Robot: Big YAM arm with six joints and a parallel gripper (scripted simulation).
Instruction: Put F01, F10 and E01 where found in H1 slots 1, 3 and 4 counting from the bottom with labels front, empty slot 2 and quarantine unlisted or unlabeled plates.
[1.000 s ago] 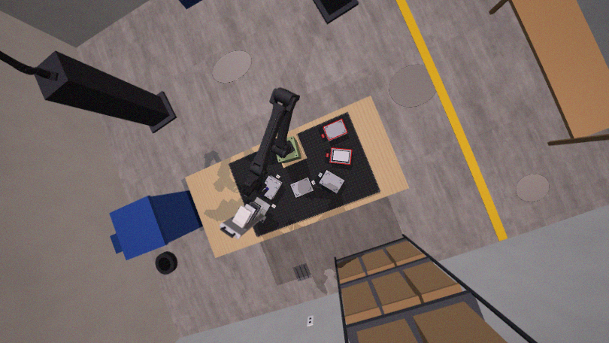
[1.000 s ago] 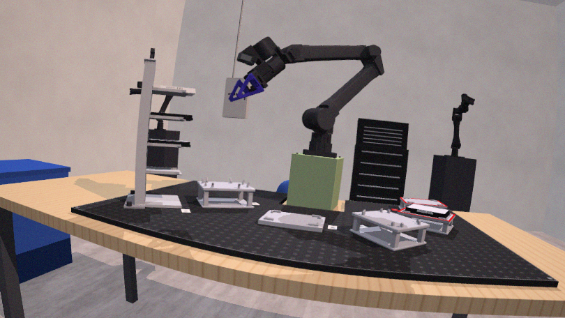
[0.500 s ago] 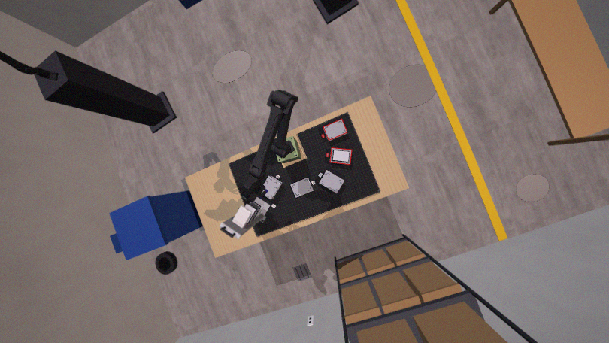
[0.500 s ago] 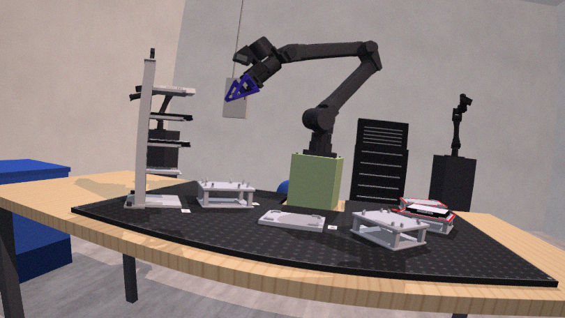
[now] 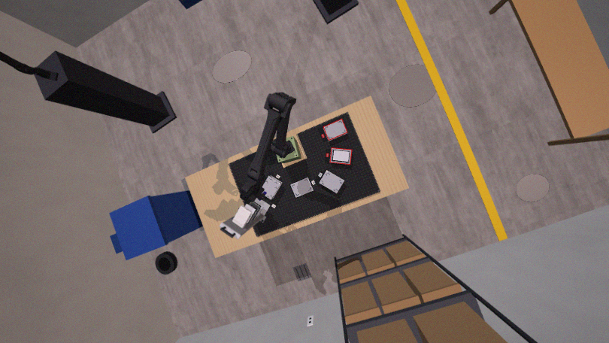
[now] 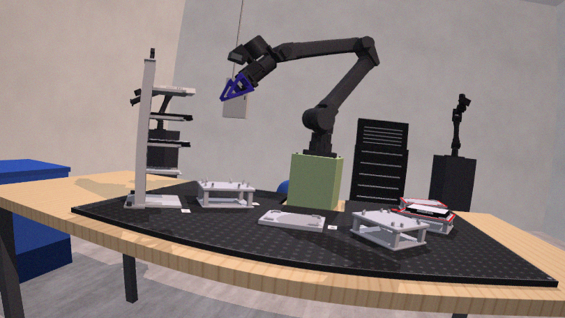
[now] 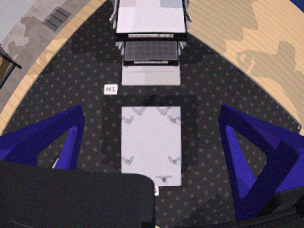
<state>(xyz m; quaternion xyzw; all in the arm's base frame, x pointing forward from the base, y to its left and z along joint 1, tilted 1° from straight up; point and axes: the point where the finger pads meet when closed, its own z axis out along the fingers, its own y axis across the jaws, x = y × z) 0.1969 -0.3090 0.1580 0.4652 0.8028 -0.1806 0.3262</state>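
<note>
Now: the white well plate 140 mm to the right of my hand and 80 mm ahead of it. From my hand the other things lie so: RG label: 340 mm below, 110 mm to the left, 60 mm behind; plate hotel H1: 210 mm to the right, 130 mm below, 120 mm ahead; regrip nest RG: 280 mm below, 20 mm to the left, 10 mm behind.
</note>
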